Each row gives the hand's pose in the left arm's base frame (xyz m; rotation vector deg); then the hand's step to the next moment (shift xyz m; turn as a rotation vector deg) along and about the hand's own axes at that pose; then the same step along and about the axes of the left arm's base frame.
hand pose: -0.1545 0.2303 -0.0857 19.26 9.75 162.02
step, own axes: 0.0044 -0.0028 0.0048 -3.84 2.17 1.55
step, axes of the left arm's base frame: -0.0022 0.0044 0.0051 3.37 -3.07 1.01
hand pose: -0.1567 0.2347 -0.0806 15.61 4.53 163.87
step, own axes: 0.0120 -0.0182 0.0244 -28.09 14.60 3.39
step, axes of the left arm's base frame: -0.0020 0.0214 0.0246 23.48 -21.49 -0.52
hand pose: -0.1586 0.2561 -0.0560 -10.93 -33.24 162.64
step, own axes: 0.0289 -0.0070 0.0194 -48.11 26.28 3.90
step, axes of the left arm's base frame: -0.0298 0.0065 0.0182 40.29 -37.25 -3.14
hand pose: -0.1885 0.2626 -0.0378 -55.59 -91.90 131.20
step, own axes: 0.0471 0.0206 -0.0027 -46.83 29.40 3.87
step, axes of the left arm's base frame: -0.0303 0.0170 -0.0380 39.98 -37.85 -6.45
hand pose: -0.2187 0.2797 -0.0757 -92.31 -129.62 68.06
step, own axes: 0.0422 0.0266 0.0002 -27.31 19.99 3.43
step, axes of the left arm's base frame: 0.0018 0.0388 -0.0313 24.85 -22.33 -6.42
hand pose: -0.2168 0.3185 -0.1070 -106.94 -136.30 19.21
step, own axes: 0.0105 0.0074 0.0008 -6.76 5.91 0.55
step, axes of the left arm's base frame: 0.0043 0.0117 -0.0031 7.13 -5.28 -1.52
